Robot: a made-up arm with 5 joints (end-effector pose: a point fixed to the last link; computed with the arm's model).
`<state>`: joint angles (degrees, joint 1 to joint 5).
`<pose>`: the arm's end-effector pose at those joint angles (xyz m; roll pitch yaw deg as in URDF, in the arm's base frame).
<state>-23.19 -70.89 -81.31 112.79 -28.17</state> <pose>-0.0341 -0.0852 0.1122 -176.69 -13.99 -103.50</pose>
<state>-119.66 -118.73 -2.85 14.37 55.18</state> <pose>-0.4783 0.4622 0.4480 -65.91 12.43 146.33</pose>
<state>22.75 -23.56 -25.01 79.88 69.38</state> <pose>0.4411 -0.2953 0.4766 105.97 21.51 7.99</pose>
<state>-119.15 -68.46 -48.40 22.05 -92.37</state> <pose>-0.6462 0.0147 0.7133 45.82 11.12 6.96</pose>
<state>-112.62 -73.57 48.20 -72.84 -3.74</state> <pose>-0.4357 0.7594 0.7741 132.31 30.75 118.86</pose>
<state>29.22 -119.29 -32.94 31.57 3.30</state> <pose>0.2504 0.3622 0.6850 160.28 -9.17 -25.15</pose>
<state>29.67 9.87 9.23 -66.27 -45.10</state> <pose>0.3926 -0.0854 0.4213 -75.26 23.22 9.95</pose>
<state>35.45 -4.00 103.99 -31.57 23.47</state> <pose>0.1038 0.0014 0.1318 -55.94 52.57 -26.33</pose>
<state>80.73 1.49 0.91 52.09 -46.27</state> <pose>0.2904 -0.3910 1.0483 -78.87 -50.63 133.35</pose>
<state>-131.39 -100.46 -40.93 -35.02 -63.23</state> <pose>-0.4695 0.2450 0.5797 11.51 82.70 -34.68</pose>
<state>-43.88 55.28 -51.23 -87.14 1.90</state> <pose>0.1080 -0.1703 0.3310 -123.88 5.16 40.54</pose>
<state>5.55 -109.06 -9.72 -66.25 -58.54</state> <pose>0.2060 0.5091 0.8640 24.07 -37.39 42.12</pose>
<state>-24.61 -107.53 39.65 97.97 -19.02</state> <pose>-0.1652 0.8934 0.3991 -147.23 19.36 21.45</pose>
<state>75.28 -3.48 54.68 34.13 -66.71</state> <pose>0.5049 -0.2910 0.7775 -8.38 -38.62 80.35</pose>
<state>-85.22 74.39 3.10 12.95 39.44</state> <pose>0.0168 -0.3494 0.3731 -92.20 45.18 -31.22</pose>
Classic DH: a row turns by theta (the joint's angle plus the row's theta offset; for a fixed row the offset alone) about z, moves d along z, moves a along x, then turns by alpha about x. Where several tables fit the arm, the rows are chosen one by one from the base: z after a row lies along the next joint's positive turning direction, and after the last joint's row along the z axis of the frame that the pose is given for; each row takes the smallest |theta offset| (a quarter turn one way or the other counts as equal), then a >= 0, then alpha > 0; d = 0 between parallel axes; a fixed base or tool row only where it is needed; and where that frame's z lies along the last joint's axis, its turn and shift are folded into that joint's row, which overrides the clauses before.
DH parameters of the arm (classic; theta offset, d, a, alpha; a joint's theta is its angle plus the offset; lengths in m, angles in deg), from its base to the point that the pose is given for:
base (fixed): 0.05 0.7565 -0.1675 89.02
joint 1: 90 -0.0629 -0.0193 -90.05
joint 2: -0.98 -0.0338 -0.3127 -90
joint 3: 0 -0.2947 -0.257 -90
joint 4: -90 0.3601 0.0333 90
joint 5: -23.84 0 0.0396 180
tool (fixed): -113.84 0.24 0 0

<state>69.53 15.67 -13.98 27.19 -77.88</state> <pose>0.1248 -0.3696 1.0306 -82.15 -9.25 101.65</pose>
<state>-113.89 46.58 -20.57 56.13 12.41</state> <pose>-0.2032 -0.4394 0.3584 -174.44 78.10 173.25</pose>
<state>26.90 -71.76 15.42 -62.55 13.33</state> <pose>0.2275 0.6290 0.6701 7.69 -19.98 2.01</pose>
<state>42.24 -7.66 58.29 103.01 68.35</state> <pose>0.4329 -0.3673 0.1370 164.72 71.38 76.05</pose>
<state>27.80 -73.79 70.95 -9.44 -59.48</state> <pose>0.1164 0.6031 0.4511 34.71 -37.28 111.34</pose>
